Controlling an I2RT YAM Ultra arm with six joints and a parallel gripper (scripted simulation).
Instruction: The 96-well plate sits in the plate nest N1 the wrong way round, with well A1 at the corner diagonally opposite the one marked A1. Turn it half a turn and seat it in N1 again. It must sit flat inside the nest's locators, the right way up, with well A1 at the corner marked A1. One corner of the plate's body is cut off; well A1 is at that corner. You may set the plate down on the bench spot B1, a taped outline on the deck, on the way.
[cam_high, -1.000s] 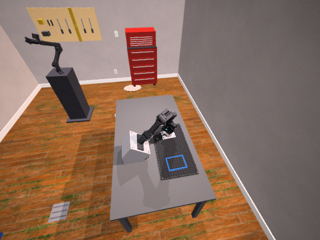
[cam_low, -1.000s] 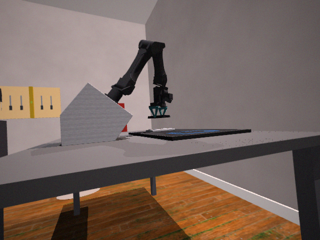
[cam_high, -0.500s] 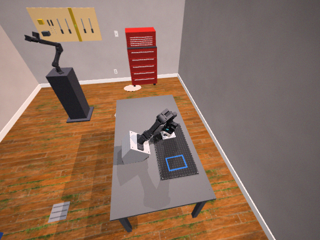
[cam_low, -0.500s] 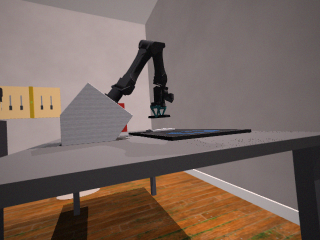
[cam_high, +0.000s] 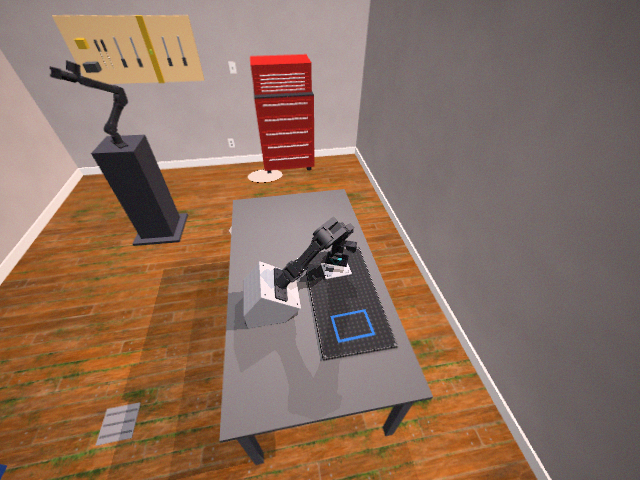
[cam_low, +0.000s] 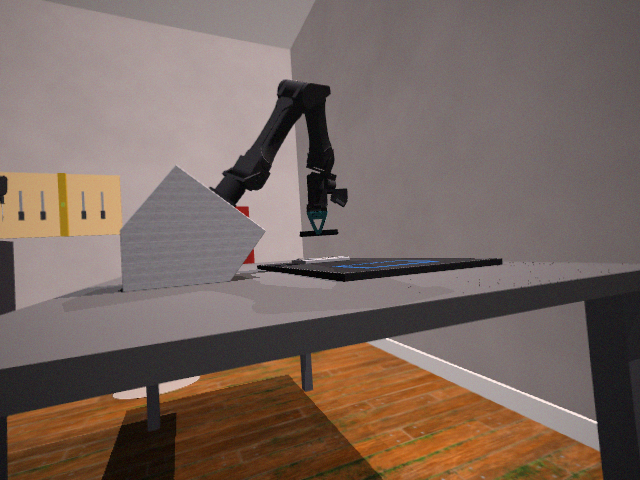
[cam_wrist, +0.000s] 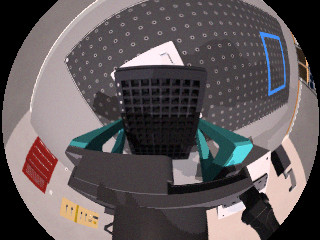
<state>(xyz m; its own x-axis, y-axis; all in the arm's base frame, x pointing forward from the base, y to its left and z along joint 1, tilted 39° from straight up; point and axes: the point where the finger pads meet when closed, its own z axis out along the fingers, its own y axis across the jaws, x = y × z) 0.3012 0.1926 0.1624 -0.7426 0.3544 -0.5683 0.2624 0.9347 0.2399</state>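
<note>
Right now my hand is right at the dark 96-well plate. Also, from my hand: white plate nest N1: 9 cm below.
</note>
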